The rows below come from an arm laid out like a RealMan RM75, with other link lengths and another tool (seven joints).
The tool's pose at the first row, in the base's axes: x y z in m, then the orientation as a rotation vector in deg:
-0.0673 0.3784 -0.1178 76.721 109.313 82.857
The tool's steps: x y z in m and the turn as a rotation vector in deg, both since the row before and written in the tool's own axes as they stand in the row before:
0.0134 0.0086 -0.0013 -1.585 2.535 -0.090
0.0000 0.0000 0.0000 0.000 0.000 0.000
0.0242 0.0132 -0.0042 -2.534 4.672 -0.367
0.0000 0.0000 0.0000 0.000 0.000 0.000
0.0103 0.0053 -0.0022 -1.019 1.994 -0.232
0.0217 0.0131 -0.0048 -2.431 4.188 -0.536
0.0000 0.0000 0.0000 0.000 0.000 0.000
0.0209 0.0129 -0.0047 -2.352 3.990 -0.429
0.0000 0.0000 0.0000 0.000 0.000 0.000
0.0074 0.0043 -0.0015 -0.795 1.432 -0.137
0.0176 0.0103 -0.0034 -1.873 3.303 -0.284
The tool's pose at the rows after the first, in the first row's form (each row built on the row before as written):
-0.0707 0.3893 -0.1066 74.664 109.371 86.391
-0.0707 0.3893 -0.1066 74.664 109.371 86.391
-0.0803 0.4071 -0.0874 70.646 109.776 92.459
-0.0803 0.4071 -0.0874 70.646 109.776 92.459
-0.0856 0.4137 -0.0792 68.806 109.976 94.942
-0.0969 0.4267 -0.0600 64.651 109.977 100.302
-0.0969 0.4267 -0.0600 64.651 109.977 100.302
-0.1092 0.4377 -0.0412 60.618 109.751 105.400
-0.1092 0.4377 -0.0412 60.618 109.751 105.400
-0.1140 0.4412 -0.0348 59.168 109.681 107.182
-0.1256 0.4491 -0.0196 55.775 109.390 111.301

